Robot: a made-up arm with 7 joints. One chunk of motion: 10 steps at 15 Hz.
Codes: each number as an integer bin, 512 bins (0 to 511) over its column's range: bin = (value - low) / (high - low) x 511, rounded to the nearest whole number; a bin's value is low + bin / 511 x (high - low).
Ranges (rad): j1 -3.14..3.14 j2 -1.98..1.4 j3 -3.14..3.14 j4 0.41..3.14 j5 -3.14..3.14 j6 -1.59..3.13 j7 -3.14..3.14
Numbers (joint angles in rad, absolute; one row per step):
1: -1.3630 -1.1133 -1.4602 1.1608 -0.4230 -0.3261 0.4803
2: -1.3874 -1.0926 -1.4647 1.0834 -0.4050 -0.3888 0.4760
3: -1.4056 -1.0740 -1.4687 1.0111 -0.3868 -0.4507 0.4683
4: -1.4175 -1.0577 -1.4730 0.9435 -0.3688 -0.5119 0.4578
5: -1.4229 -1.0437 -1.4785 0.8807 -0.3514 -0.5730 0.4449
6: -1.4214 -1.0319 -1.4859 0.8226 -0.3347 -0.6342 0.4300
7: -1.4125 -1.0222 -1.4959 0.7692 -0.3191 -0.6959 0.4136
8: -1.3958 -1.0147 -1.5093 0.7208 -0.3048 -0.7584 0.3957
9: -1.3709 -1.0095 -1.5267 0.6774 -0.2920 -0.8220 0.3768
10: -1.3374 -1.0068 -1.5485 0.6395 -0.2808 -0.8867 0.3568
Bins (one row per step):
1: 145 131 137 141 221 137 295
2: 143 134 136 126 223 130 294
3: 141 137 136 113 224 123 294
4: 140 139 136 100 225 117 293
5: 140 142 135 88 227 110 292
6: 140 143 135 77 228 103 290
7: 141 145 134 67 230 97 289
8: 142 146 133 58 231 90 288
9: 144 147 131 50 232 83 286
10: 147 147 129 43 233 76 285

